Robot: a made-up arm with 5 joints. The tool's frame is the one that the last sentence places.
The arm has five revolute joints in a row. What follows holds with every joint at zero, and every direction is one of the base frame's. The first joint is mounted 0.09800 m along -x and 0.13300 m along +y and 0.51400 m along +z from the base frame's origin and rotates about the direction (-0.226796, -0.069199, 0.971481), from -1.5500 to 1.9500 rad. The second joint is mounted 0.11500 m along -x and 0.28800 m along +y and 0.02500 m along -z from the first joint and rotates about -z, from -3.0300 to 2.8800 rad. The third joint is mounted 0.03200 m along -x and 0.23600 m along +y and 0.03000 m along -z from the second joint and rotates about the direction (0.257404, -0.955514, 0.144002), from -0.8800 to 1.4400 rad. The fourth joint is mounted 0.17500 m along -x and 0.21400 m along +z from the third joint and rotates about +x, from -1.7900 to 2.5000 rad. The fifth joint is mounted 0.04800 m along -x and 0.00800 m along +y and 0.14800 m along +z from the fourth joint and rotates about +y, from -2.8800 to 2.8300 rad. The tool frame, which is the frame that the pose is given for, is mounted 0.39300 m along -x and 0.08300 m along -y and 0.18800 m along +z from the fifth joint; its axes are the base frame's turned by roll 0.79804, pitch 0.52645 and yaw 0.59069 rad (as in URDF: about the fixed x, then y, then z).
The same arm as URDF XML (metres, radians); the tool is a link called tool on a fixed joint. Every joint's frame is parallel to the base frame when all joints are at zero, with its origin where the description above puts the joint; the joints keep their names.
<robot name="arm">
<joint name="tool_joint" type="fixed"><parent link="link5"/><child link="tool"/><origin xyz="-0.3930 -0.0830 0.1880" rpy="0.7980 0.5264 0.5907"/></joint>
<joint name="joint 5" type="revolute"><parent link="link4"/><child link="link5"/><origin xyz="-0.0480 0.0080 0.1480" rpy="0.0000 0.0000 0.0000"/><axis xyz="0 1 0"/><limit lower="-2.8800" upper="2.8300"/></joint>
<joint name="joint 4" type="revolute"><parent link="link3"/><child link="link4"/><origin xyz="-0.1750 0.0000 0.2140" rpy="0.0000 0.0000 0.0000"/><axis xyz="1 0 0"/><limit lower="-1.7900" upper="2.5000"/></joint>
<joint name="joint 3" type="revolute"><parent link="link2"/><child link="link3"/><origin xyz="-0.0320 0.2360 -0.0300" rpy="0.0000 0.0000 0.0000"/><axis xyz="0.257404 -0.955514 0.144002"/><limit lower="-0.8800" upper="1.4400"/></joint>
<joint name="joint 2" type="revolute"><parent link="link1"/><child link="link2"/><origin xyz="-0.1150 0.2880 -0.0250" rpy="0.0000 0.0000 0.0000"/><axis xyz="0 0 -1"/><limit lower="-3.0300" upper="2.8800"/></joint>
<joint name="joint 1" type="revolute"><parent link="base"/><child link="link1"/><origin xyz="-0.0980 0.1330 0.5140" rpy="0.0000 0.0000 0.0000"/><axis xyz="-0.226796 -0.069199 0.971481"/><limit lower="-1.5500" upper="1.9500"/></joint>
<link name="base"/>
<link name="link1"/>
<link name="link2"/>
<link name="link3"/>
<link name="link4"/>
<link name="link5"/>
<link name="tool"/>
</robot>

